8 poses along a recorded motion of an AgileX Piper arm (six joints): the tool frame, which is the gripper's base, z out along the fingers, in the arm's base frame.
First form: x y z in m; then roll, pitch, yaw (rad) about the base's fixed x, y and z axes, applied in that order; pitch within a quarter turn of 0, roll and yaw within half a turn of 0.
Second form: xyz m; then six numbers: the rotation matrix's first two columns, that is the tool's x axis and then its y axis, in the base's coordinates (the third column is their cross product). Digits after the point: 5 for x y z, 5 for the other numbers.
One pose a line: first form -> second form
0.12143 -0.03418 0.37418 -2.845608 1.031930 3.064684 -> 0.12143 -0.03418 0.37418 -0.51165 0.03943 -0.85829 0.32310 0.93445 -0.14968
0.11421 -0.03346 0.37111 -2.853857 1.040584 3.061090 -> 0.11421 -0.03346 0.37111 -0.50408 0.04067 -0.86270 0.32114 0.93610 -0.14351
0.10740 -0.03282 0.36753 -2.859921 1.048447 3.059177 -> 0.10740 -0.03282 0.36753 -0.49722 0.04107 -0.86665 0.31916 0.93750 -0.13868
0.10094 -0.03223 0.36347 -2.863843 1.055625 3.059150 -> 0.10094 -0.03223 0.36347 -0.49101 0.04057 -0.87021 0.31699 0.93876 -0.13509
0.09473 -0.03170 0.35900 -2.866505 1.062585 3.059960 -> 0.09473 -0.03170 0.35900 -0.48499 0.03968 -0.87362 0.31499 0.93985 -0.13218
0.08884 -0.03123 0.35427 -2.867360 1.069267 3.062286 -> 0.08884 -0.03123 0.35427 -0.47926 0.03809 -0.87685 0.31297 0.94080 -0.13020
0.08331 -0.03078 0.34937 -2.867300 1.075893 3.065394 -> 0.08331 -0.03078 0.34937 -0.47357 0.03616 -0.88001 0.31095 0.94168 -0.12865
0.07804 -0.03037 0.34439 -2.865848 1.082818 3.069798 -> 0.07804 -0.03037 0.34439 -0.46763 0.03363 -0.88328 0.30889 0.94249 -0.12765
